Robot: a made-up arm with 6 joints. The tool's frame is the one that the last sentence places.
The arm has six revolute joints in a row. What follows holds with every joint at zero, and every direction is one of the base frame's.
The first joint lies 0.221 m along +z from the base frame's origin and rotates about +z.
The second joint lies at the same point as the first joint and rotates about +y.
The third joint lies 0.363 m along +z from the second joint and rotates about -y.
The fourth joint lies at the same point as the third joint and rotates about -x.
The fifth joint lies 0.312 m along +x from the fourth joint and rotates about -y.
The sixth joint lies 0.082 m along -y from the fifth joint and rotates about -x.
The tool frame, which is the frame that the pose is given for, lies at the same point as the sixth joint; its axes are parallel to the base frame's.
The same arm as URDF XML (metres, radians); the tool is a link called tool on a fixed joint. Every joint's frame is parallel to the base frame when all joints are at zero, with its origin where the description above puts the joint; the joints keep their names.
<robot name="arm">
<joint name="joint 1" type="continuous"><parent link="base_link"/><child link="link1"/><origin xyz="0 0 0.221"/><axis xyz="0 0 1"/></joint>
<joint name="joint 2" type="continuous"><parent link="link1"/><child link="link2"/><origin xyz="0 0 0"/><axis xyz="0 1 0"/></joint>
<joint name="joint 3" type="continuous"><parent link="link2"/><child link="link3"/><origin xyz="0 0 0.363"/><axis xyz="0 -1 0"/></joint>
<joint name="joint 4" type="continuous"><parent link="link3"/><child link="link4"/><origin xyz="0 0 0"/><axis xyz="-1 0 0"/></joint>
<joint name="joint 5" type="continuous"><parent link="link4"/><child link="link5"/><origin xyz="0.312 0 0"/><axis xyz="0 -1 0"/></joint>
<joint name="joint 6" type="continuous"><parent link="link5"/><child link="link6"/><origin xyz="0 -0.082 0"/><axis xyz="-1 0 0"/></joint>
<joint name="tool_fixed" type="fixed"><parent link="link6"/><child link="tool"/><origin xyz="0 0 0"/></joint>
<link name="base_link"/>
<link name="link1"/>
<link name="link2"/>
<link name="link3"/>
<link name="link4"/>
<link name="link5"/>
<link name="link6"/>
<link name="tool"/>
</robot>

